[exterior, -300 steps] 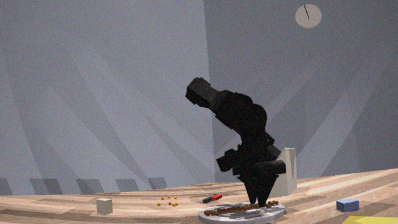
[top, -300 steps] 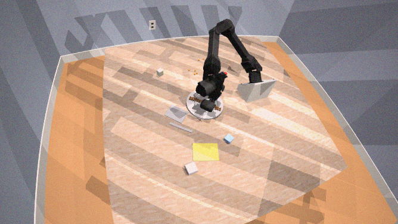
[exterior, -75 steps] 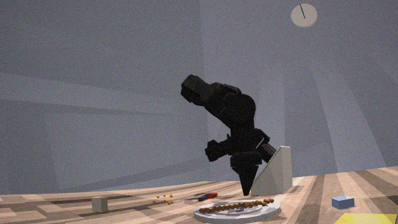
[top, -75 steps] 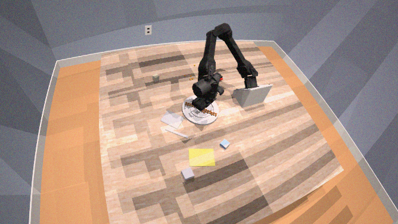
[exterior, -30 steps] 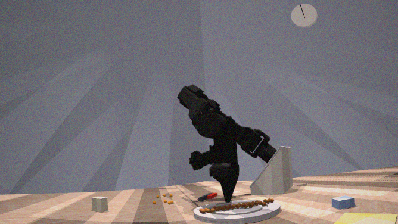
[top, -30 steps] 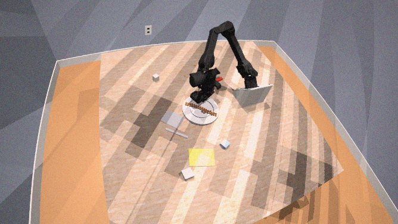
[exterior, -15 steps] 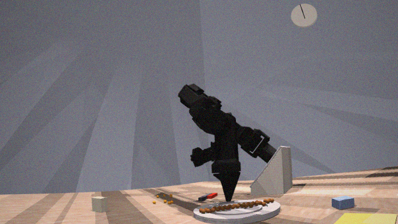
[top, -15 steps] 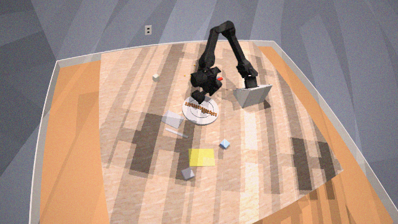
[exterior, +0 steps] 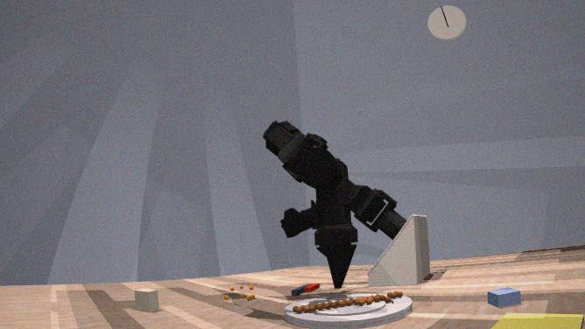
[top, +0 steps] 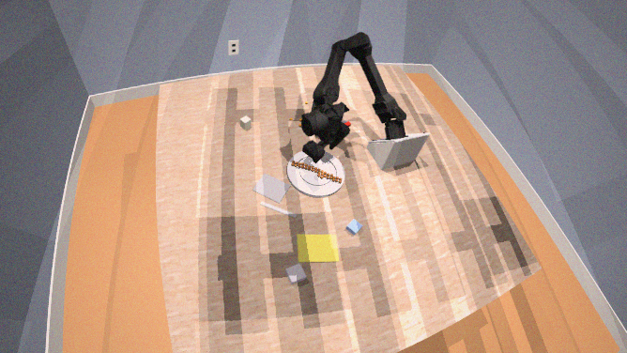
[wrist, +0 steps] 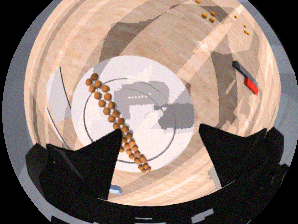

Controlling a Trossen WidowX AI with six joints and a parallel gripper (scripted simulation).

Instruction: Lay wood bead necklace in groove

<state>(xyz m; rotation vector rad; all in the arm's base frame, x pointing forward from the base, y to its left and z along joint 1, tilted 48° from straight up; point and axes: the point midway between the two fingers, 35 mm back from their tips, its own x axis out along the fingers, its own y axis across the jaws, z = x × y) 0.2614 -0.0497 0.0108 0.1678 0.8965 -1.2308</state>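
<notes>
Right now the grey sheet is 200 mm ahead of my gripper tip, 60 mm to the left of it and 40 mm below it. Also, from my gripper tip: blue block 270 mm to the left, 30 mm below; then stick 200 mm ahead, 140 mm to the left, 40 mm below; then red-tipped tool 160 mm to the right, 140 mm behind, 40 mm below.
</notes>
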